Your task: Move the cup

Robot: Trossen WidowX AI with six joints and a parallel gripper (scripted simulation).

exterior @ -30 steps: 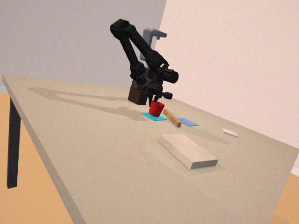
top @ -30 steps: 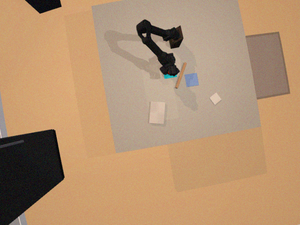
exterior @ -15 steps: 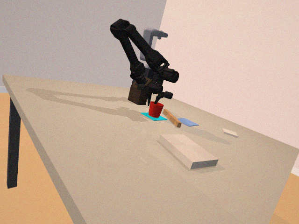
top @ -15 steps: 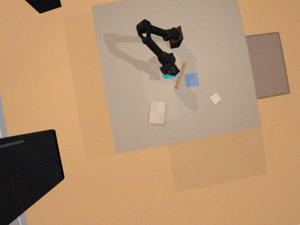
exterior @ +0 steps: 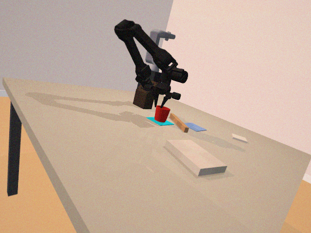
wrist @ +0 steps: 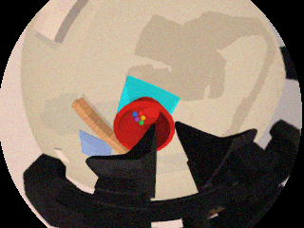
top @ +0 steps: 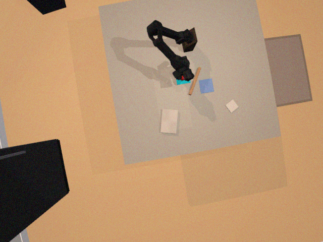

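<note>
My gripper tip is now 3 cm short of the red cup, 1 cm to the right of it and 2 cm above it. Round my gripper tip: wooden bar 9 cm ahead, 9 cm to the left, 6 cm below; blue pad 14 cm ahead, 17 cm to the left, 7 cm below; thick white slab 33 cm ahead, 19 cm to the right, 5 cm below.
</note>
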